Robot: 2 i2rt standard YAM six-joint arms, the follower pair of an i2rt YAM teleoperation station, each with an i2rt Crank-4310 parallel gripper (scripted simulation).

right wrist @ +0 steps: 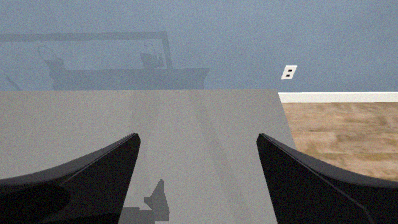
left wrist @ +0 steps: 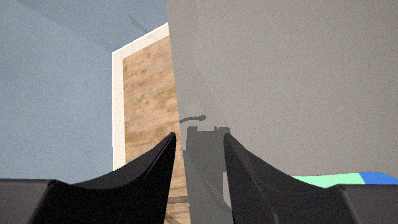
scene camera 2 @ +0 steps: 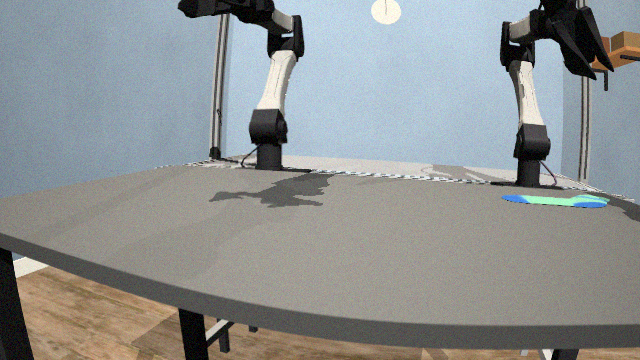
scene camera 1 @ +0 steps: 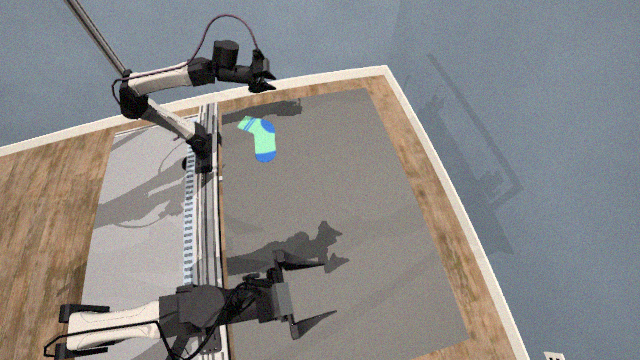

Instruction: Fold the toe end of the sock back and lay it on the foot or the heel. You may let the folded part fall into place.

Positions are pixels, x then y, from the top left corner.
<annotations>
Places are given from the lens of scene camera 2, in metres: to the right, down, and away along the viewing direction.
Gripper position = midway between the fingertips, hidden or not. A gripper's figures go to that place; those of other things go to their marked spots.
my left gripper [scene camera 2: 604, 73]: 0.47, -0.18, 0.53
mint-green sock [scene camera 2: 581, 200]: 0.50, 0.04, 0.67
</annotations>
